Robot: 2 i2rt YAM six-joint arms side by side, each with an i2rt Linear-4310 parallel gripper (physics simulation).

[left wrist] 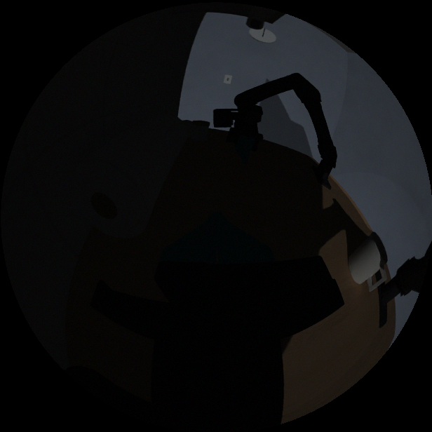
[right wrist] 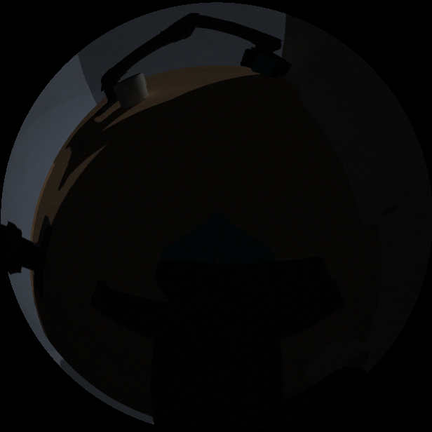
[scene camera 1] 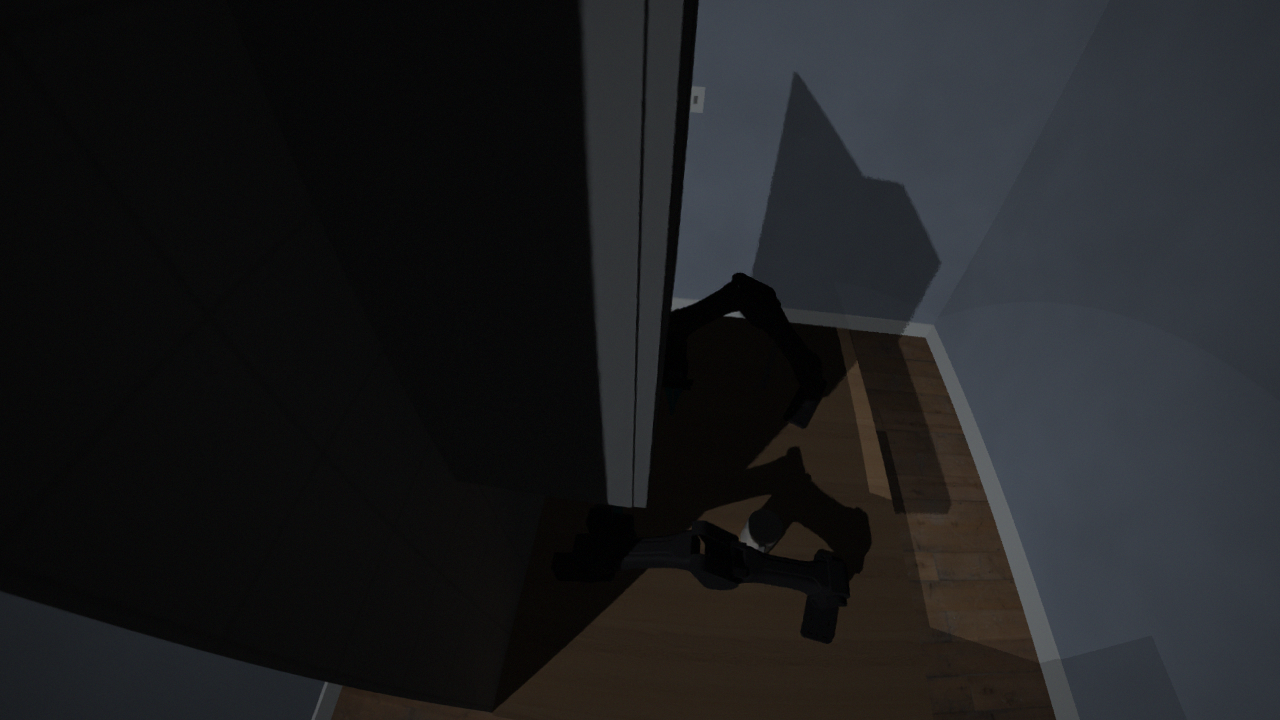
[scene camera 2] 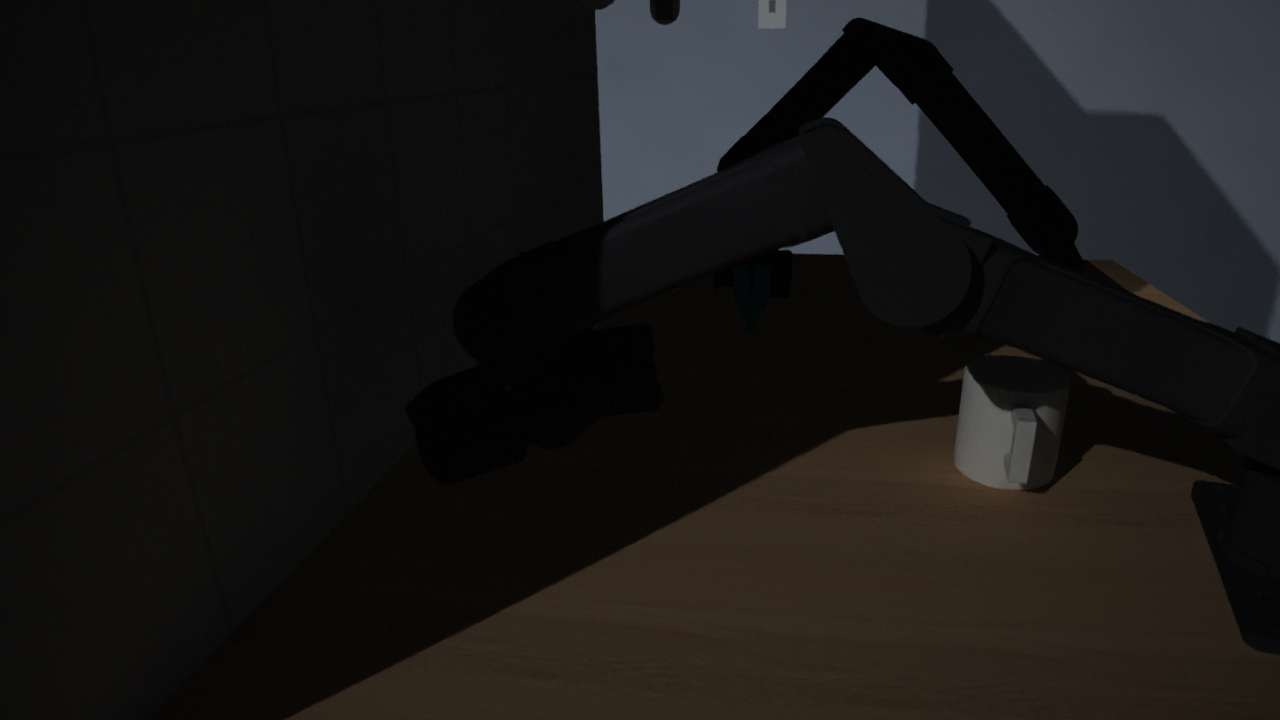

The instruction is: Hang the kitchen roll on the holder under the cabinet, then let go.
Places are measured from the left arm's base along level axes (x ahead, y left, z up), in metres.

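Where they show: right gripper, fingertip midpoint: (scene camera 1: 671,415) (scene camera 2: 750,328); left arm's base, link origin: (scene camera 1: 822,597) (scene camera 2: 1268,566); right arm's base, link origin: (scene camera 1: 805,400).
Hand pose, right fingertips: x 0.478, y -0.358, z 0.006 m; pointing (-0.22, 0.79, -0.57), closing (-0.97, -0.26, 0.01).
Note:
Things, the pixels of their top centre, and the offset from my right fingertips. "spot": a spot on its surface instead. Level surfaces: height alone.
- dark rounded fitting, surface spot: (scene camera 2: 664,10) spot: dx +0.052, dy +0.135, dz +0.365 m
- white mug, surface spot: (scene camera 2: 1002,429) spot: dx -0.294, dy +0.308, dz +0.047 m
- wooden counter, surface height: dz -0.005 m
The kitchen roll appears as a dim cylinder with a dark core hole in the left wrist view (left wrist: 131,202) and faintly at the right wrist view's edge (right wrist: 376,202). It lies at the tiled wall, held by neither gripper. In scene camera 2 it cannot be made out behind my left wrist. My left gripper (left wrist: 216,217) (right wrist: 269,73) is shut and empty, low near the wall, beside the roll. My right gripper (right wrist: 216,217) (scene camera 2: 751,322) (left wrist: 245,162) is shut and empty, pointing down farther along the counter. The holder is not clearly identifiable; a dark rounded fitting (scene camera 2: 664,10) shows at scene camera 2's top edge.
A white mug (scene camera 2: 1002,429) (left wrist: 364,262) (right wrist: 131,90) (scene camera 1: 762,528) stands on the wooden counter (scene camera 2: 805,582), below the left arm in scene camera 2. The cabinet (scene camera 1: 617,268) overhangs the counter. The tiled wall (scene camera 2: 205,223) bounds the left in scene camera 2. Deep shadow covers the wall side.

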